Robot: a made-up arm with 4 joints.
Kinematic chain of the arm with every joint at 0, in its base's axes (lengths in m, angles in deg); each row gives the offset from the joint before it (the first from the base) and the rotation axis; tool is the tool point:
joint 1: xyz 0 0 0.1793 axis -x
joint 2: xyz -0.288 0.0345 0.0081 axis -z
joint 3: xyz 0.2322 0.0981 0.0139 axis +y
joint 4: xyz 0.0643 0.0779 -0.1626 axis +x
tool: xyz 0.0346 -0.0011 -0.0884
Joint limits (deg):
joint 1: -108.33..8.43
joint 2: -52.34..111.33
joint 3: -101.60..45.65
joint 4: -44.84..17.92
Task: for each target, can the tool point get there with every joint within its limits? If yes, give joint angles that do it. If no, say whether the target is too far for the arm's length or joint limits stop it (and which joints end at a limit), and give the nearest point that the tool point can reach.
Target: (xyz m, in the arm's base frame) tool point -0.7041 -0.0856 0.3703
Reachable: no: joint limits stop it (at a limit: joint 1, joint 2, joint 3, joint 4) | nearest point -0.3719 0.1295 0.4926 | short by 0.414 m
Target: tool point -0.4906 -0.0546 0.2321
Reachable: no: joint limits stop it (at a limit: joint 1, joint 2, joint 3) | nearest point -0.3576 0.1365 0.4798 | short by 0.340 m
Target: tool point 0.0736 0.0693 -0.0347
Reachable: yes | joints -36.25 38.19 -4.33 -22.65
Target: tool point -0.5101 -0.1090 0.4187
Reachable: no: joint limits stop it (at a limit: joint 1, joint 2, joint 3, joint 4) | nearest point -0.3719 0.1295 0.4926 | short by 0.285 m
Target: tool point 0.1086 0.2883 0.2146
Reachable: yes | joints -47.83 -0.74 -16.67 3.36
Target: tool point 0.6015 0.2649 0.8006
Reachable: no: too far | nearest point 0.1489 0.1370 0.5007 | short by 0.558 m
